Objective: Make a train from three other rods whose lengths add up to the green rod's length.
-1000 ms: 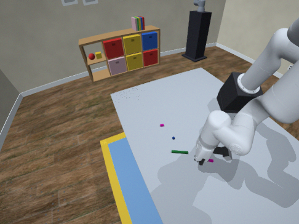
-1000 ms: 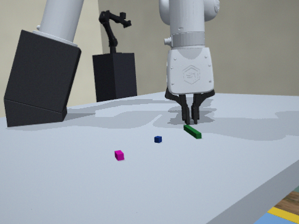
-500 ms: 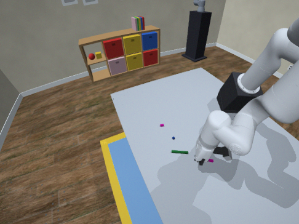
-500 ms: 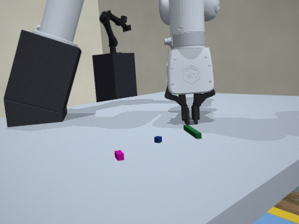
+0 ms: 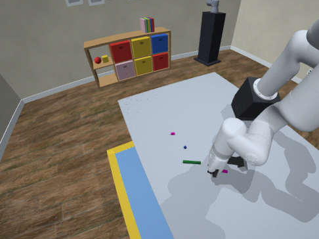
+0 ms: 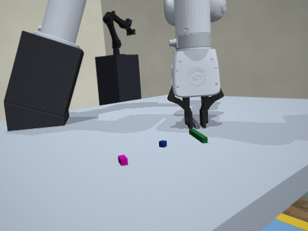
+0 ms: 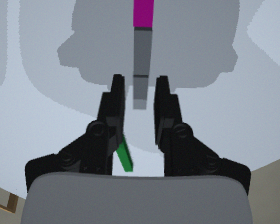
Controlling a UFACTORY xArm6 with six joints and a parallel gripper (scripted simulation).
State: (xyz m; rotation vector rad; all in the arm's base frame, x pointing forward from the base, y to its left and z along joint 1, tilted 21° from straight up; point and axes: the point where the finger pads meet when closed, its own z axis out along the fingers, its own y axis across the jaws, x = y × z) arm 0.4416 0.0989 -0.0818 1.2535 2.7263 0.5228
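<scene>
Right now the green rod is 50 mm ahead of my hand, 80 mm to the right of it and 20 mm below it. From my hand the other things lie so: blue rod (20 mm ahead, 150 mm to the right, 20 mm below).
</scene>
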